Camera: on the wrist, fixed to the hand. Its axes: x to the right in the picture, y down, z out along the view.
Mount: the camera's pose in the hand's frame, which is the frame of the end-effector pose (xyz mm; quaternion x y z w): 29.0 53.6 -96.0 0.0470 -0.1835 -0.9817 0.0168
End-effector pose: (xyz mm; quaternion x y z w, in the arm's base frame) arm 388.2 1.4 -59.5 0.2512 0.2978 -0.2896 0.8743
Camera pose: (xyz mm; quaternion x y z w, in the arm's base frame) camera 406.3 87.6 -131.4 0.3002 -0.0776 0.9233 0.2268
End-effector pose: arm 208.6 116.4 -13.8 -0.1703 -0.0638 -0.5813 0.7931
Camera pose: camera 259.1 71.5 -105.3 0.0096 0.3411 0.7541 0.5611
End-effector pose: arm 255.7 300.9 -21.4 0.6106 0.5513 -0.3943 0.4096
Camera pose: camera 314.3 397.8 -11.0 0.5841 -0.5150 0.5467 0.3078
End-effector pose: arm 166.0 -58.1 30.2 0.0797 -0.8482 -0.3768 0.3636
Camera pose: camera 217.5 -88.1 127.1 -0.7820 0.0204 0.3381 0.5232
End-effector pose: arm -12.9 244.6 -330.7 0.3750 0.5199 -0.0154 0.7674
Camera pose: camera -52.9 350.5 -341.3 -0.4709 0.2353 -0.8469 0.0756
